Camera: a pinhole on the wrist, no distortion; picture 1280 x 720 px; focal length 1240.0 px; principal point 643.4 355.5 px. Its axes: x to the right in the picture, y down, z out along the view. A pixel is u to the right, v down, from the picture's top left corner.
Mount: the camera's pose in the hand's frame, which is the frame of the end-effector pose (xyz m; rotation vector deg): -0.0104 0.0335 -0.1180 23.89 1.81 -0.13
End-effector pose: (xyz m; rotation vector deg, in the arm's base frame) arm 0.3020 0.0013 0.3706 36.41 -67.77 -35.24
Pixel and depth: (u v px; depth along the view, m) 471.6 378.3 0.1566
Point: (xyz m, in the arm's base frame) 0.2662 -0.0007 0.3400
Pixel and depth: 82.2 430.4 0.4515
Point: -0.0628 0.0233 0.2299
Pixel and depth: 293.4 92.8 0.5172
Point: -0.0655 -0.1223 0.1575
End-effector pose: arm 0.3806 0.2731 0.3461 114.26 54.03 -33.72
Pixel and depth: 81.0 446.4 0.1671
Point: 0.3104 0.2141 0.3674
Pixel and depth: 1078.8 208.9 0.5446
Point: 0.2854 0.1520 -0.0965
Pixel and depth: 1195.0 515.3 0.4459
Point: 0.4109 0.1323 -0.0043
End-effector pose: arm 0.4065 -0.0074 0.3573 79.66 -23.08 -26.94
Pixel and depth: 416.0 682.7 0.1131
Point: 0.3856 0.0107 0.3719
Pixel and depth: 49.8 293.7 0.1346
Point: 0.3424 0.0240 0.3310
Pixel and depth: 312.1 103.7 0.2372
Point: 0.2984 -0.0515 0.2631
